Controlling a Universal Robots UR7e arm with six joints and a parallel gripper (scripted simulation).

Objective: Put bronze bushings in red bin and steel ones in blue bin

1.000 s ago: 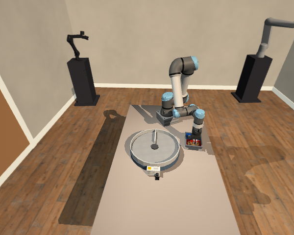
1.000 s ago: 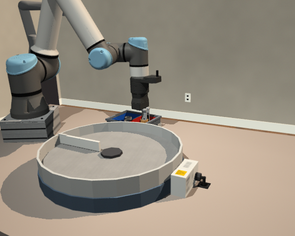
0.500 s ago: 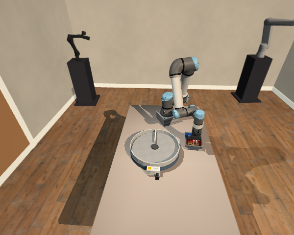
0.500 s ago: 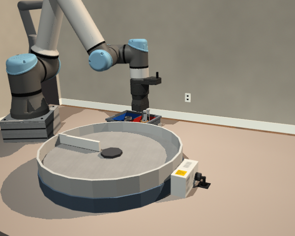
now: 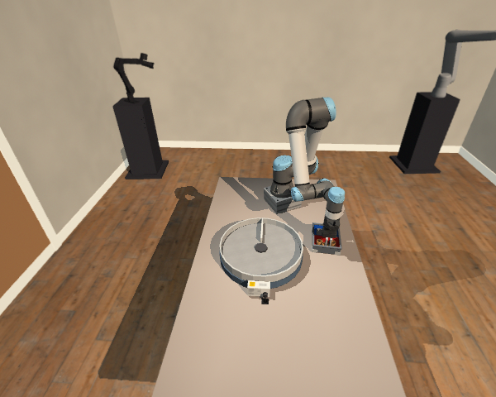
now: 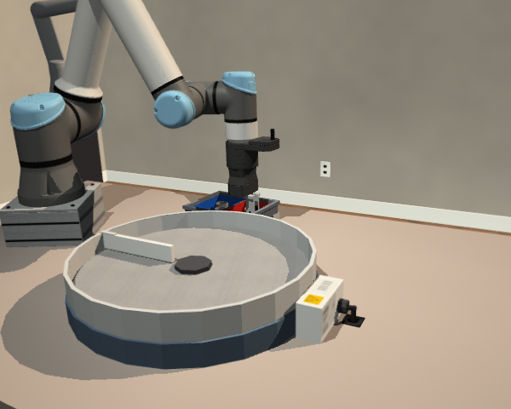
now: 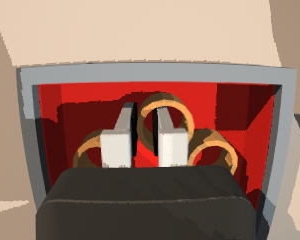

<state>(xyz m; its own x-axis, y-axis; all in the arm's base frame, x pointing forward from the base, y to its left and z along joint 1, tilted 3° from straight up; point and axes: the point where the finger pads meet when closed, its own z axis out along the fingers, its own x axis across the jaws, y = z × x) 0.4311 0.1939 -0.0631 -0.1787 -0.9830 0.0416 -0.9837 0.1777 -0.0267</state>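
Right now the bin is 60 mm behind my hand and 10 mm below it. The rest, counted from my hand: round turntable 360 mm to the right, 40 mm ahead, 20 mm above.
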